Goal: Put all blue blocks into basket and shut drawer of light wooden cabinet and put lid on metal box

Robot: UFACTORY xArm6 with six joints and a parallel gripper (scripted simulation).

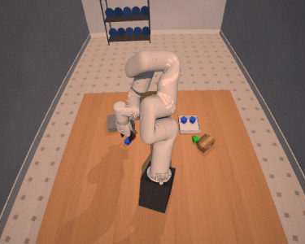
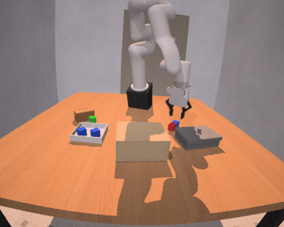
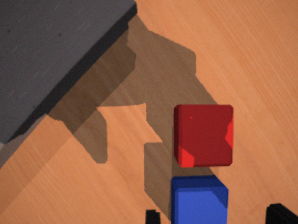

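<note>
The red block is 6 cm below my hand, 4 cm to the right of it and 3 cm ahead of it. Round my hand: grey metal box 18 cm ahead, 5 cm below, 3 cm to the left; then drawer 24 cm to the right, 18 cm ahead, 3 cm below; then light wooden cabinet 25 cm to the right, 19 cm ahead, 3 cm below.
</note>
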